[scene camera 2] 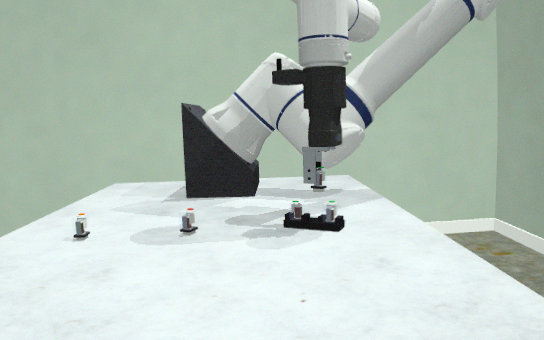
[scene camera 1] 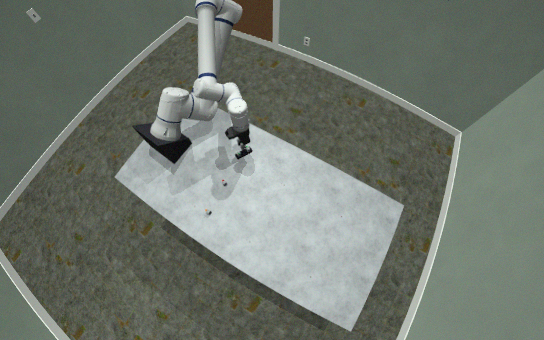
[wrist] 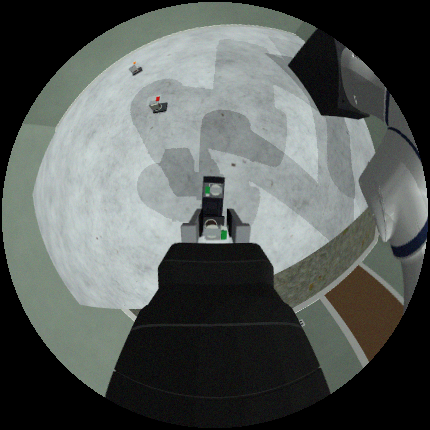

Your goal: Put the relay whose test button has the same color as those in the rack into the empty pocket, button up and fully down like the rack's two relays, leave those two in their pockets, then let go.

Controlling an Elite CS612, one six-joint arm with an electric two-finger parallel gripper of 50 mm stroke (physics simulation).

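Where they show: gripper, between the fingertips: (scene camera 2: 312, 181) (scene camera 1: 241, 146) (wrist: 214, 217); arm's base, origin of its link: (scene camera 2: 227, 139) (scene camera 1: 165, 133).
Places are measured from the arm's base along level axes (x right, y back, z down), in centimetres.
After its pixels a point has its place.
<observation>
My gripper (scene camera 1: 242, 143) @(x -18.8, y -44.0, z 6.1 cm) (scene camera 2: 317, 175) @(x -18.8, y -44.0, z 6.1 cm) (wrist: 214, 217) @(x -18.8, y -44.0, z 6.1 cm) is shut on a green-button relay (scene camera 2: 320, 178) @(x -19.9, y -46.0, z 5.2 cm) (wrist: 212, 232) @(x -19.6, y -44.6, z 3.5 cm), upright with its button up and black base down. It hangs above the black rack (scene camera 2: 306, 224) @(x -17.3, y -45.7, z 13.5 cm) (wrist: 213, 206) @(x -18.9, y -44.2, z 14.1 cm), clear of it. In scene camera 2 it appears over the stretch between the rack's two green-button relays, left (scene camera 2: 297, 211) @(x -15.8, y -44.5, z 11.3 cm) and right (scene camera 2: 330, 213) @(x -21.4, y -47.3, z 11.3 cm). The empty pocket is between those two. In the wrist view one rack relay (wrist: 215, 190) @(x -16.2, y -42.7, z 9.7 cm) shows ahead of the fingers; the other is hidden behind the held relay and gripper.
A red-button relay (scene camera 1: 224, 183) @(x 4.3, y -47.1, z 10.4 cm) (scene camera 2: 188, 221) @(x 3.4, y -47.5, z 11.7 cm) (wrist: 158, 105) @(x 2.4, y -45.7, z 11.2 cm) stands upright on the white table (scene camera 1: 310, 225) @(x -1.1, y -100.9, z 14.3 cm) (scene camera 2: 240, 285) @(x -6.8, y -71.0, z 14.4 cm), left of the rack in scene camera 2. An orange-button relay (scene camera 1: 208, 212) @(x 23.2, y -49.2, z 10.2 cm) (scene camera 2: 80, 227) @(x 22.3, y -49.5, z 11.9 cm) (wrist: 135, 69) @(x 21.8, y -48.0, z 12.2 cm) stands farther left. The arm's black base (scene camera 2: 215, 165) @(x 2.5, y -10.3, z 6.0 cm) is behind.
</observation>
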